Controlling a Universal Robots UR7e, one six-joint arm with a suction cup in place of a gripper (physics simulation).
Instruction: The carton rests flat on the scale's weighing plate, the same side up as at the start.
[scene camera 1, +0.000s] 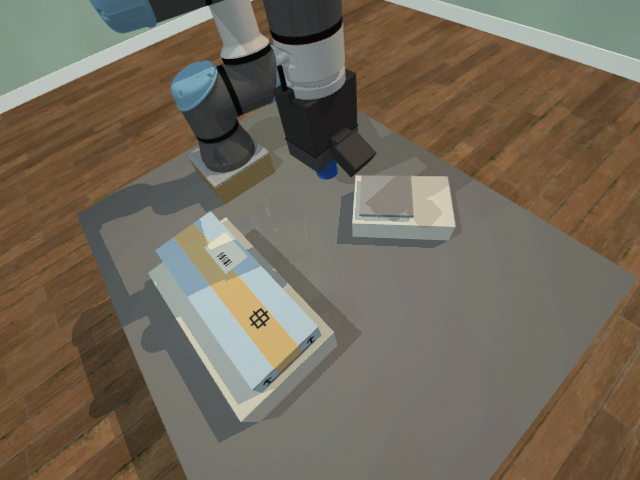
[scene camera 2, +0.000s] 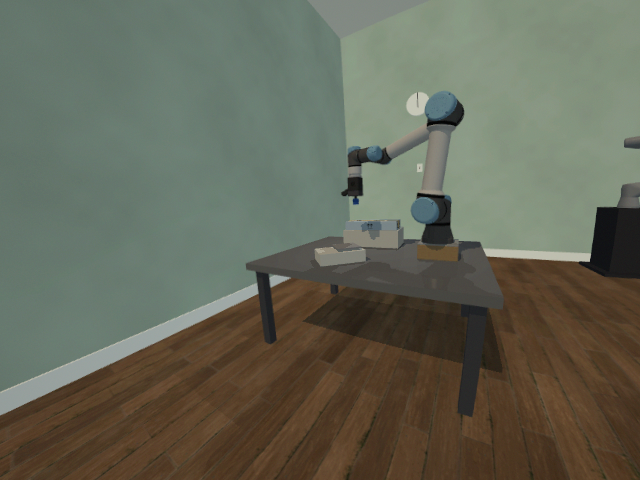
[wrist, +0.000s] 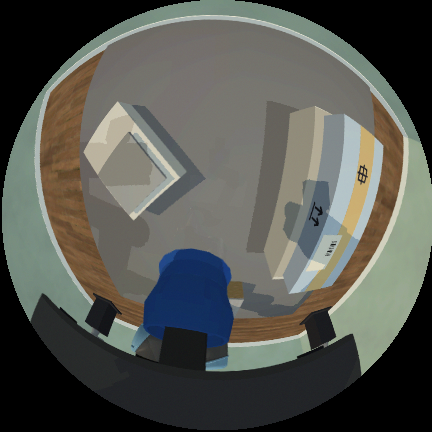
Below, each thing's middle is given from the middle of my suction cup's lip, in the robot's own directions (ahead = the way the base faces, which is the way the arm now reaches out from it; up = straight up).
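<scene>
My suction cup is 15 cm above the carton (scene camera 1: 263, 331), 23 cm to the left of it and 3 cm past it. Going by their middles, the carton is the nearest to my suction cup of the things named here. The scale (scene camera 1: 405, 207) sits 25 cm below my suction cup, 19 cm to the left of it and 3 cm ahead of it.
</scene>
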